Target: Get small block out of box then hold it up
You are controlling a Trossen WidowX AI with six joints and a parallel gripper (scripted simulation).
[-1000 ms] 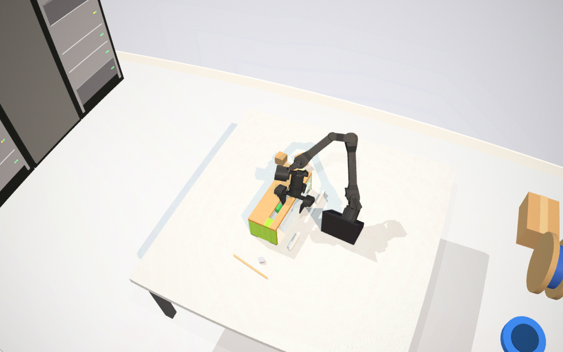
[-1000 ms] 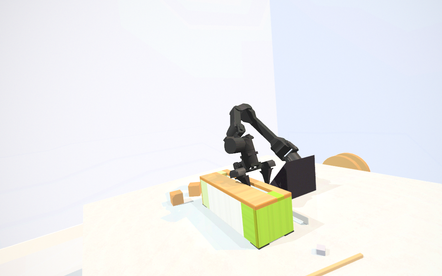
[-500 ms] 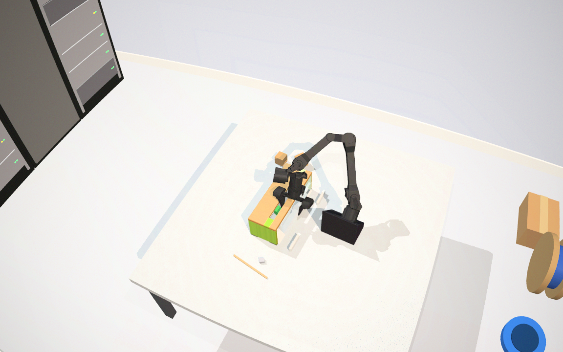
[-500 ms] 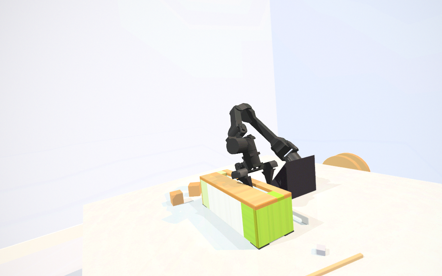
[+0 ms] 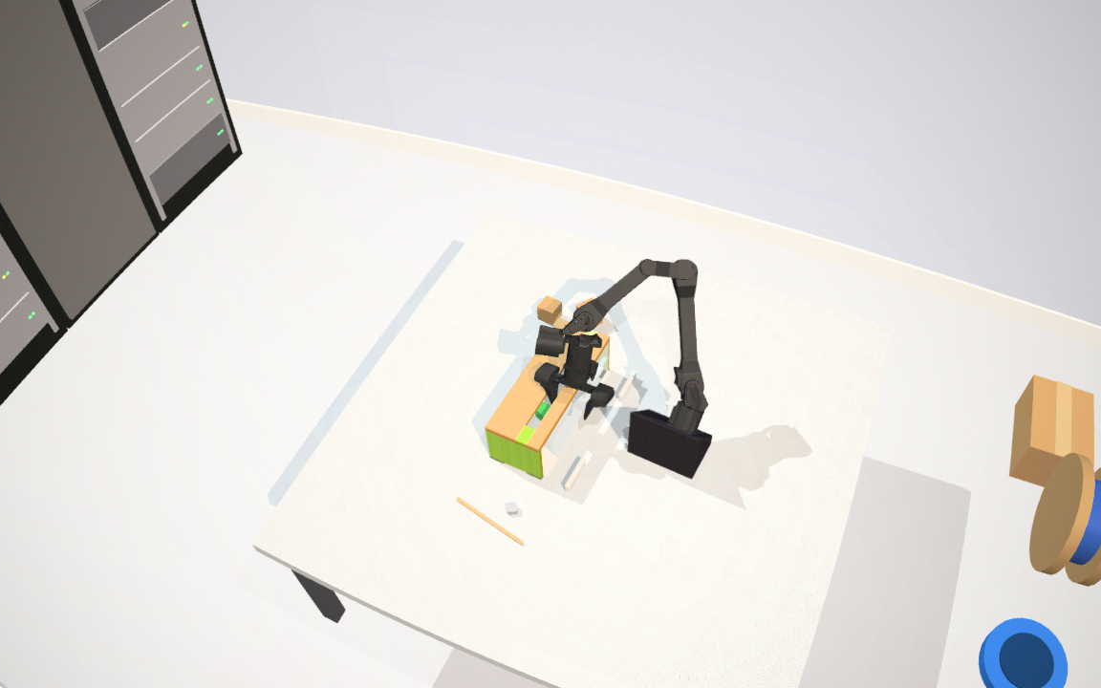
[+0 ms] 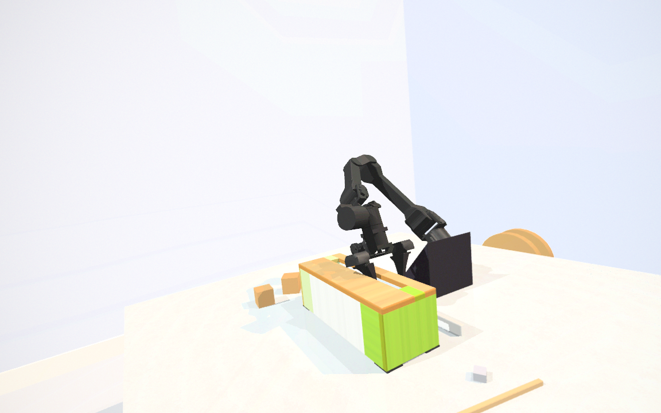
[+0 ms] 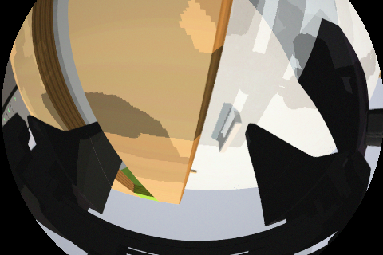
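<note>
Now: the green block 50 mm ahead of my gripper tip and 30 mm to the left of it. Also, from my gripper tip: long box: 40 mm to the right, 40 mm ahead, 30 mm below; then thin wooden stick: 310 mm to the left, 80 mm below, 20 mm ahead; then small grey cube: 260 mm to the left, 80 mm below, 10 mm behind.
</note>
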